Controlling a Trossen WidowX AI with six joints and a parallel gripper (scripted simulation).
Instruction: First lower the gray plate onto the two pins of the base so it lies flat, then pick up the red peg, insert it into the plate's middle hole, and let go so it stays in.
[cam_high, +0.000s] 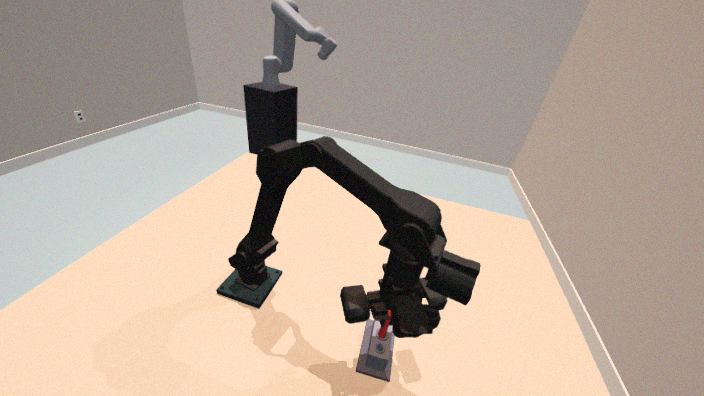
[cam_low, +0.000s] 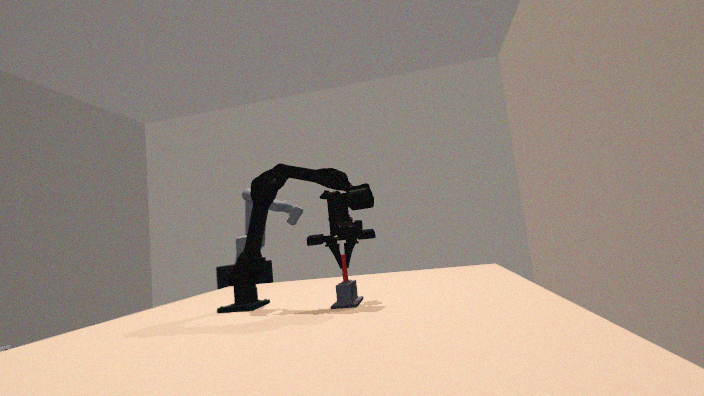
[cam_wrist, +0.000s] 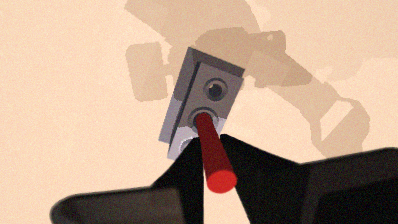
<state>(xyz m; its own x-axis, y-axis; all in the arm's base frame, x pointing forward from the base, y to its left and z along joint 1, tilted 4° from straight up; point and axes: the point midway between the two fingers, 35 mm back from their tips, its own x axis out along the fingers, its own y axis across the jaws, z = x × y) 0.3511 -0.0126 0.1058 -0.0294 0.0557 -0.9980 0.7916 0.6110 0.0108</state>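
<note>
My gripper tip is now right at the red peg. The rest, counted from my gripper tip: gray plate (5 cm below); then flat base (9 cm below).
</note>
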